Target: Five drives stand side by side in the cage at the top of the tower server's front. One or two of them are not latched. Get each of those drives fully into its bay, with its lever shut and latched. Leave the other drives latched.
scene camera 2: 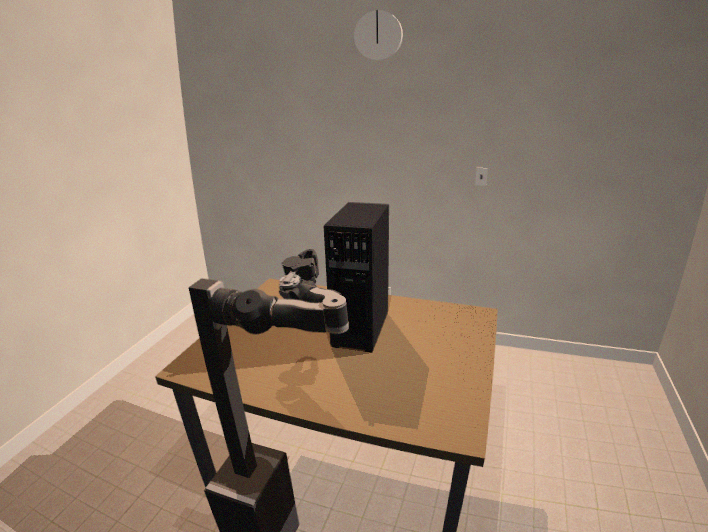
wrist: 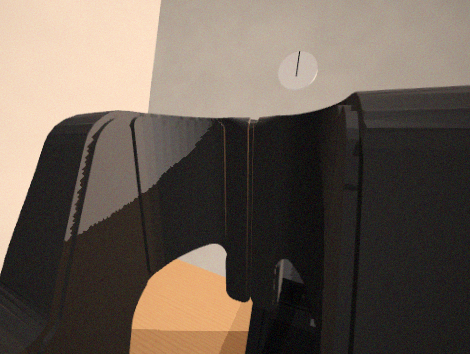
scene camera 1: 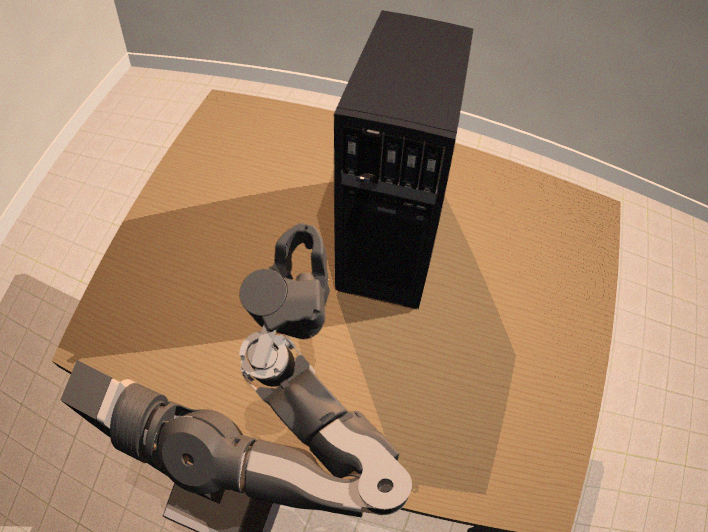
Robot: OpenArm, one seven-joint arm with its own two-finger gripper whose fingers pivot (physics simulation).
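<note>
The black tower server (scene camera 1: 380, 245) (scene camera 2: 357, 303) stands on the table, and part of it shows past the fingers in the wrist view (wrist: 300, 312). In its top cage, the first drive (scene camera 1: 351, 149), third drive (scene camera 1: 391, 154), fourth drive (scene camera 1: 410, 161) and fifth drive (scene camera 1: 430, 165) from the left look flush, levers upright. The second drive's lever (scene camera 1: 366, 177) (scene camera 2: 335, 250) sticks out, swung forward; how deep that drive sits is too dark to tell. My gripper (scene camera 1: 305, 228) (scene camera 2: 311, 252) (wrist: 261, 208) is shut and empty, left of the tower and apart from it.
The wooden table (scene camera 1: 560, 274) (scene camera 2: 457, 354) bears the tower. The arm's forearm (scene camera 1: 309, 400) and elbow (scene camera 1: 384, 485) reach over its front left part. The arm's post (scene camera 2: 220, 366) stands at the front left. A wall with a clock (scene camera 2: 377, 34) (wrist: 298, 70) is behind.
</note>
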